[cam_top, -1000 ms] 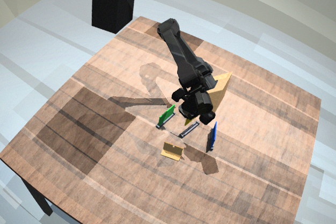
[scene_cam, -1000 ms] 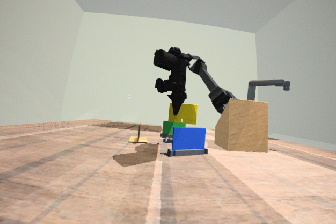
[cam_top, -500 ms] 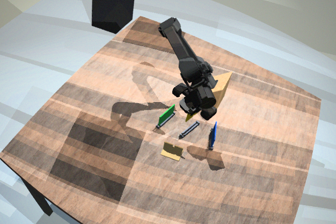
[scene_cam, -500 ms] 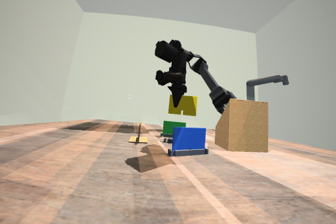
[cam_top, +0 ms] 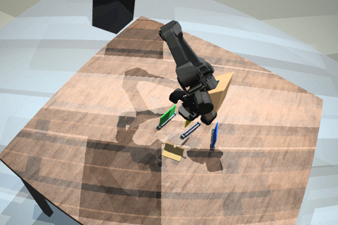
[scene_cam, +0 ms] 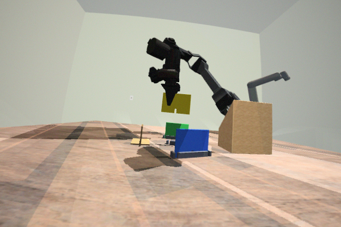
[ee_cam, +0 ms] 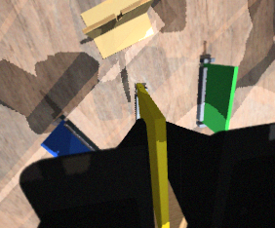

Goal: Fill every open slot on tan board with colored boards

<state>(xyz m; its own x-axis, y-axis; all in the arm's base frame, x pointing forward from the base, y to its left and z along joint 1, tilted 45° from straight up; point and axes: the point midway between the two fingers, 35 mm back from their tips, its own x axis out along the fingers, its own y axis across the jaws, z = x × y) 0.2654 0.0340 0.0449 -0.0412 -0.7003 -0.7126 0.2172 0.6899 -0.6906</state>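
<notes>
Now: gripper tip 110 mm above the tan board, 90 mm short of it and 10 mm to the left of it. The rest, counted from my gripper tip: blue board: 110 mm to the left, 110 mm below, 60 mm behind; then green board: 110 mm to the right, 110 mm below, 50 mm behind; then yellow board: 20 mm behind, 10 mm to the left.
</notes>
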